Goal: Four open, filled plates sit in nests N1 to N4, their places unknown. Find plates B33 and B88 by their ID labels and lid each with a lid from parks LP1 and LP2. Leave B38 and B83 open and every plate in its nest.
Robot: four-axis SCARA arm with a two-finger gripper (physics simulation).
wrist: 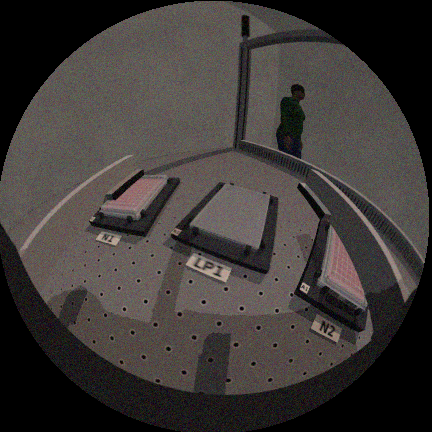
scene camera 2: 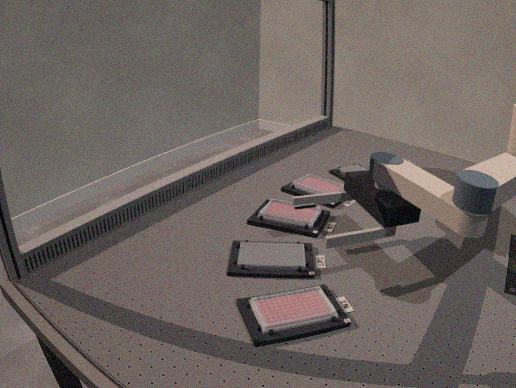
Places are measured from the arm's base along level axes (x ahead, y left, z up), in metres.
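Where they show: gripper, fingertip midpoint: (wrist: 220, 164) (scene camera 2: 307, 220).
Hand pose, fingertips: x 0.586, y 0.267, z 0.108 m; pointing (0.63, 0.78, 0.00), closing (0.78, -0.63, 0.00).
Each offset is from my fingertips to the top centre of the thing. "spot": to the spot under its first point.
My gripper (scene camera 2: 310, 221) (wrist: 220, 164) is open and empty, raised above the table with its fingers spread towards LP1. A grey lid @(dx +0.057, dy +0.027, dz -0.078 m) (scene camera 2: 271, 254) (wrist: 235, 215) lies in the black park marked LP1 @(spot: dx -0.026, dy -0.027, dz -0.094 m) (wrist: 208, 268). An open pink-filled plate @(dx -0.070, dy +0.155, dz -0.069 m) (scene camera 2: 292, 306) (wrist: 136, 196) sits in nest N1, left of LP1 in the wrist view. Another pink plate @(dx +0.121, dy -0.146, dz -0.069 m) (scene camera 2: 290, 213) (wrist: 342, 265) sits in nest N2, to the right, partly behind a finger. In the scene view a third pink plate @(dx +0.140, dy -0.325, dz -0.069 m) (scene camera 2: 319, 184) sits beyond N2. No plate ID can be read; the fourth plate does not show.
A further black holder with a grey top @(dx +0.084, dy -0.494, dz -0.078 m) (scene camera 2: 350, 170) stands farthest back, partly hidden by the gripper body. A slotted rail (scene camera 2: 165, 187) (wrist: 280, 162) runs along the table edge. A dark corner post (scene camera 2: 328, 65) (wrist: 242, 95) rises behind. A person (wrist: 291, 120) stands beyond the rail.
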